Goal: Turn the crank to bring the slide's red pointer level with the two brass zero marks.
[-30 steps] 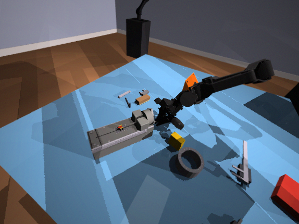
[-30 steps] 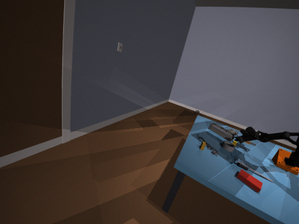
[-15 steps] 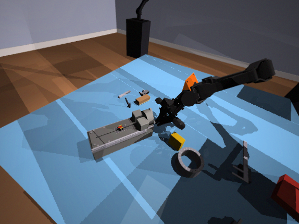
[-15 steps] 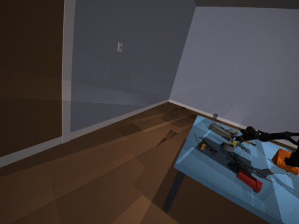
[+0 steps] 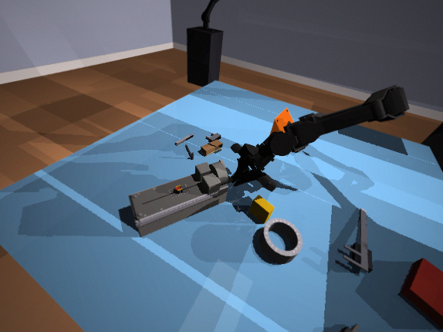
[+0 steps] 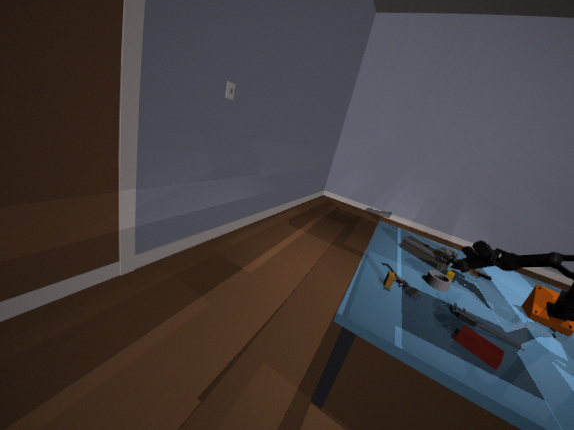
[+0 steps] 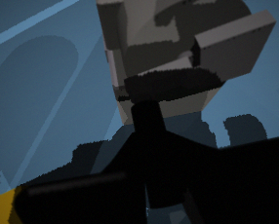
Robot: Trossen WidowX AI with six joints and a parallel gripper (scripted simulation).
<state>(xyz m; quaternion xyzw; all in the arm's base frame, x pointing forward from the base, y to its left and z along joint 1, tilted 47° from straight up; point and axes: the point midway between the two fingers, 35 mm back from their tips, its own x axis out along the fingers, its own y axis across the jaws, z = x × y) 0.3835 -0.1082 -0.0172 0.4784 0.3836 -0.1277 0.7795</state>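
My gripper tip is now 13 cm short of the red pointer, 12 cm to the left of it and 3 cm below it. From my gripper tip the other things lie so: dark crank handle (3 cm above, 1 cm to the left, 1 cm behind); then yellow block (11 cm to the left, 3 cm ahead, 2 cm below); then brown block (16 cm to the right, 16 cm behind, 4 cm below).
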